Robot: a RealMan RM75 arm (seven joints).
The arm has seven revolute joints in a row. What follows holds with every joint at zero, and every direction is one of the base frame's.
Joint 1 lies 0.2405 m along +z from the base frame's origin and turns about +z.
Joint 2 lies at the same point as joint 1 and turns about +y.
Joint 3 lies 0.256 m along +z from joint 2 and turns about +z.
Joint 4 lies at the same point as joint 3 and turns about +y.
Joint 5 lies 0.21 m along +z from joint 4 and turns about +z.
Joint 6 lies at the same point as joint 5 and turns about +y.
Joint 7 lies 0.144 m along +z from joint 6 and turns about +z.
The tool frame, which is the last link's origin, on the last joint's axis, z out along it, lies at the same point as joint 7; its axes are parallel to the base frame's.
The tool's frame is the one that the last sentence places.
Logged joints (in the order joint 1, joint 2, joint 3, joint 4, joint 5, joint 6, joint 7), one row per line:
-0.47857, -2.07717, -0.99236, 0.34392, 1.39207, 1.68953, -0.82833
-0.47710, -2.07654, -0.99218, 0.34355, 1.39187, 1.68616, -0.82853
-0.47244, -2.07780, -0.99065, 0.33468, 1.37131, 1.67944, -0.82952
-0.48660, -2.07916, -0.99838, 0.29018, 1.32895, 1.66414, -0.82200
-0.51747, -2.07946, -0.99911, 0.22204, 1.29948, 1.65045, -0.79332
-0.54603, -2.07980, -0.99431, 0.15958, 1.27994, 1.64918, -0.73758
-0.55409, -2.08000, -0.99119, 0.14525, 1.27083, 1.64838, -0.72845
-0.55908, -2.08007, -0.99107, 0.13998, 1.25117, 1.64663, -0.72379
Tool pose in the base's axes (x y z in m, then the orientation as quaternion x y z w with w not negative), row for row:
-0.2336, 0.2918, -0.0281, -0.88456, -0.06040, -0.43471, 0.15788
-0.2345, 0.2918, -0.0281, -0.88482, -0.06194, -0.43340, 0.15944
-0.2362, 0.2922, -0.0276, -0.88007, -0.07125, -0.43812, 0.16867
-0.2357, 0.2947, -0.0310, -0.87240, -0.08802, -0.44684, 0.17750
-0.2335, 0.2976, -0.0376, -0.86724, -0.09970, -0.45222, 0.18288
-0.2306, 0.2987, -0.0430, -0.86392, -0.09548, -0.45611, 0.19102
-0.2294, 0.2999, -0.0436, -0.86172, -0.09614, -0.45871, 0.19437
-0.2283, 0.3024, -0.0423, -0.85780, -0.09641, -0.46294, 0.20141
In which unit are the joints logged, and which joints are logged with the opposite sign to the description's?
The joints are logged in radians. Opposite sign: joint 3.
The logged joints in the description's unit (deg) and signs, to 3 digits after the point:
-27.420, -119.013, 56.858, 19.705, 79.760, 96.803, -47.460
-27.336, -118.977, 56.848, 19.684, 79.748, 96.610, -47.471
-27.069, -119.049, 56.760, 19.176, 78.570, 96.225, -47.528
-27.880, -119.127, 57.203, 16.626, 76.143, 95.348, -47.097
-29.649, -119.144, 57.245, 12.722, 74.455, 94.564, -45.454
-31.285, -119.164, 56.970, 9.143, 73.335, 94.491, -42.260
-31.747, -119.175, 56.791, 8.322, 72.813, 94.445, -41.737
-32.033, -119.179, 56.784, 8.020, 71.687, 94.345, -41.470

